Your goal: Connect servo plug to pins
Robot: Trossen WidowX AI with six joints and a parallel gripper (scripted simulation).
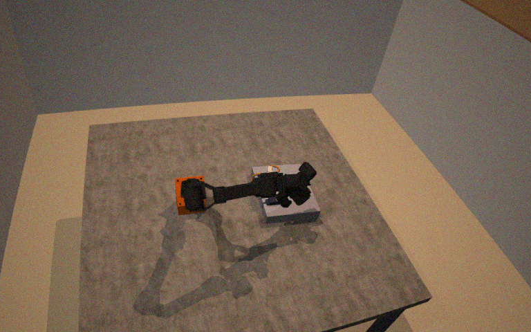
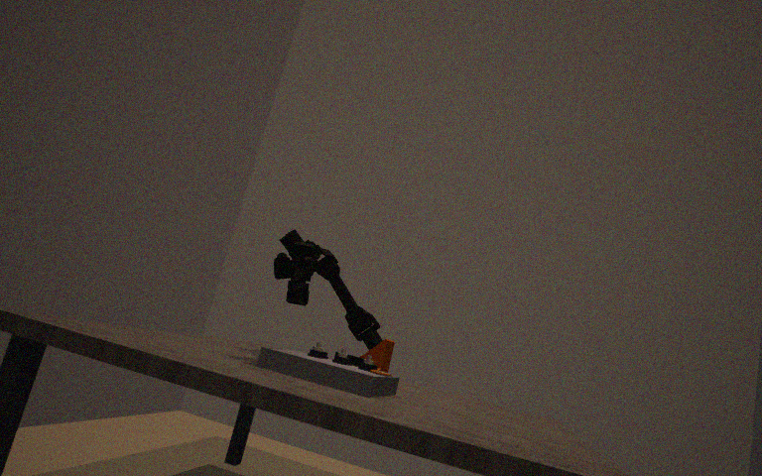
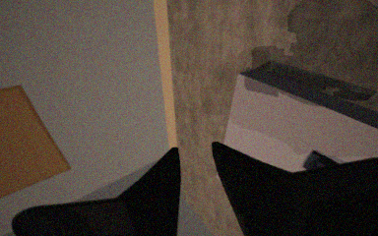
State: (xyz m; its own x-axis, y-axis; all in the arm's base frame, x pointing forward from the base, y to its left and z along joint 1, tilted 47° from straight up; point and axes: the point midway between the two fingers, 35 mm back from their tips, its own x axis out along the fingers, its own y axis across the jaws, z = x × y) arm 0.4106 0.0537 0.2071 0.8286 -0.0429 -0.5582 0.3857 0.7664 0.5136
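My gripper tip is now 15 cm past the blue band, 14 cm to the right of it and 15 cm above it. Round my gripper tip: grey printed holder: 1 cm ahead, 16 cm to the left, 19 cm below.
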